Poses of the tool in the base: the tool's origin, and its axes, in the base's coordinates. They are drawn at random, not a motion.
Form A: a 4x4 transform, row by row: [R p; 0 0 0 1], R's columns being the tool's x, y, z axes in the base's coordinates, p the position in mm. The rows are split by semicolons.
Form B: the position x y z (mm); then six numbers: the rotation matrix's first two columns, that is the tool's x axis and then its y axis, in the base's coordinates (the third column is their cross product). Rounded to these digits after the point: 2 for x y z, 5 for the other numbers.
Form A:
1: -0.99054, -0.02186, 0.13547, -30.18; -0.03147, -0.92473, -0.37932, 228.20; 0.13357, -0.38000, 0.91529, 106.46; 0, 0, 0, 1
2: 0.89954, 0.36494, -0.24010, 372.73; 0.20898, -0.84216, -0.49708, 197.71; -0.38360, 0.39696, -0.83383, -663.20; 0, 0, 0, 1
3: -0.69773, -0.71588, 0.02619, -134.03; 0.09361, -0.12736, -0.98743, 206.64; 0.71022, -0.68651, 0.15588, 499.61; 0, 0, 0, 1
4: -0.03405, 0.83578, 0.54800, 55.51; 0.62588, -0.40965, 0.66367, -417.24; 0.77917, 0.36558, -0.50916, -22.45; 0, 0, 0, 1
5: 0.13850, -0.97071, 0.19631, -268.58; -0.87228, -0.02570, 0.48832, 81.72; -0.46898, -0.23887, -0.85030, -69.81; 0, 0, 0, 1
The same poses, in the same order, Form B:
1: -30.18, 228.20, 106.46, -0.99054, -0.03147, 0.13357, -0.02186, -0.92473, -0.38000
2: 372.73, 197.71, -663.20, 0.89954, 0.20898, -0.38360, 0.36494, -0.84216, 0.39696
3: -134.03, 206.64, 499.61, -0.69773, 0.09361, 0.71022, -0.71588, -0.12736, -0.68651
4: 55.51, -417.24, -22.45, -0.03405, 0.62588, 0.77917, 0.83578, -0.40965, 0.36558
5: -268.58, 81.72, -69.81, 0.13850, -0.87228, -0.46898, -0.97071, -0.02570, -0.23887
